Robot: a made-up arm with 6 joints.
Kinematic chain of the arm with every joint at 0, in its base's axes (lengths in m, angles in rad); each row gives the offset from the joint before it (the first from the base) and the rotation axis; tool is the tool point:
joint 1: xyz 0 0 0.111 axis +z
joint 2: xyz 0 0.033 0 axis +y
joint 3: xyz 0 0 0.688 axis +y
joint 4: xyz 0 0 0.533 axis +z
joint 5: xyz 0 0 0 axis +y
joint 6: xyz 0 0 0.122 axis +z
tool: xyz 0 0 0
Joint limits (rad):
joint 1: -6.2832..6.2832
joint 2: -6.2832..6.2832
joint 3: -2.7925..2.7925
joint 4: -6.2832..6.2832
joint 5: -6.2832..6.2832
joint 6: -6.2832..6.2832
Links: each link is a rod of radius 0.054 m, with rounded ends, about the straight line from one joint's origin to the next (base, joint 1, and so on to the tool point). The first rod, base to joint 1, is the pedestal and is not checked.
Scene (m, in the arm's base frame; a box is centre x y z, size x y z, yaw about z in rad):
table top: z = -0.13
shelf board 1: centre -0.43 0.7 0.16 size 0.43 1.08 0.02 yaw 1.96
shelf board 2: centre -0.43 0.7 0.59 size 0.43 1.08 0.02 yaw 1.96
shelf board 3: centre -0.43 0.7 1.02 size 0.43 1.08 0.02 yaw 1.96
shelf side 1: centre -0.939 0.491 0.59 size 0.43 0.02 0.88 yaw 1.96
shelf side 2: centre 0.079 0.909 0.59 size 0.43 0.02 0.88 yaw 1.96
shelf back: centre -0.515 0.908 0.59 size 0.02 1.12 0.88 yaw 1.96
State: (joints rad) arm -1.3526 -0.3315 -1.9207 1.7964 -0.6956 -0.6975
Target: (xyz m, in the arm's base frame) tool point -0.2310 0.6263 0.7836
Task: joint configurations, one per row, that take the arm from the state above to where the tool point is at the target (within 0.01 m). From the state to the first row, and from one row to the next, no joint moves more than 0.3 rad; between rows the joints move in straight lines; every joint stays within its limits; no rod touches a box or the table.
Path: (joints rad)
1: -1.4058 -0.1604 -2.1296 1.7714 -0.7097 -0.6975
2: -1.4591 0.0106 -2.3385 1.7465 -0.7237 -0.6975
3: -1.4118 0.1771 -2.1215 1.7720 -0.7362 -0.6975
4: -1.3646 0.3435 -1.9045 1.7976 -0.7487 -0.6975
5: -1.3238 0.1424 -1.7364 1.8176 -0.7295 -0.6975
6: -1.2830 -0.0588 -1.5682 1.8375 -0.7103 -0.6975

